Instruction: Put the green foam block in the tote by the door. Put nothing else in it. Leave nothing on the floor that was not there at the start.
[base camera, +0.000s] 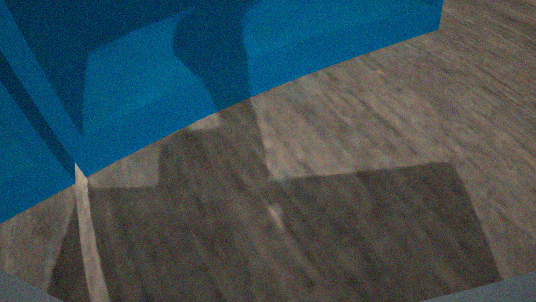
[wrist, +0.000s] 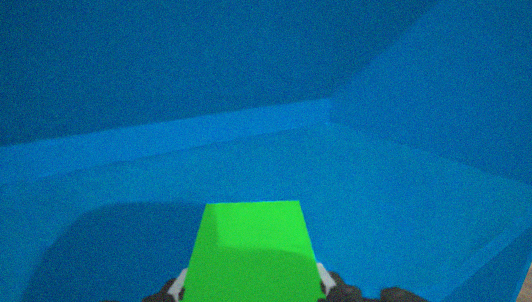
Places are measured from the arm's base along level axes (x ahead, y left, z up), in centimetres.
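Where they show: gripper, fingertip midpoint: (wrist: 253, 284).
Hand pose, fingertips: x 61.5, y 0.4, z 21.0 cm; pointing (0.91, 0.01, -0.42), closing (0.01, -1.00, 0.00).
Observation:
After its pixels a point has its place.
The green foam block (wrist: 257, 250) @[z 23.3, x 61.3, y 0.1 cm] is between the two fingertips of my gripper (wrist: 253, 284) @[z 21.0, x 61.5, y 0.4 cm] in the wrist view, at the bottom centre. The gripper is shut on it. The blue tote (base camera: 325, 35) @[z -32.2, x 63.5, y -7.6 cm] (wrist: 425, 115) @[z 20.3, x 99.2, y -30.8 cm] fills most of the wrist view, with its inner walls and bottom around and beyond the block. The block is over the inside of the tote; how high it is above the bottom I cannot tell. In the base camera view the tote stands across the top and left. The gripper and the block do not show in that view.
The wooden floor (base camera: 400, 100) @[z -39.7, x 52.0, y -19.7 cm] lies in front of and to the right of the tote in the base camera view, with dark shadows across it. A strip of floor also shows at the lower right edge of the wrist view. Grey parts show at the bottom corners of the base view.

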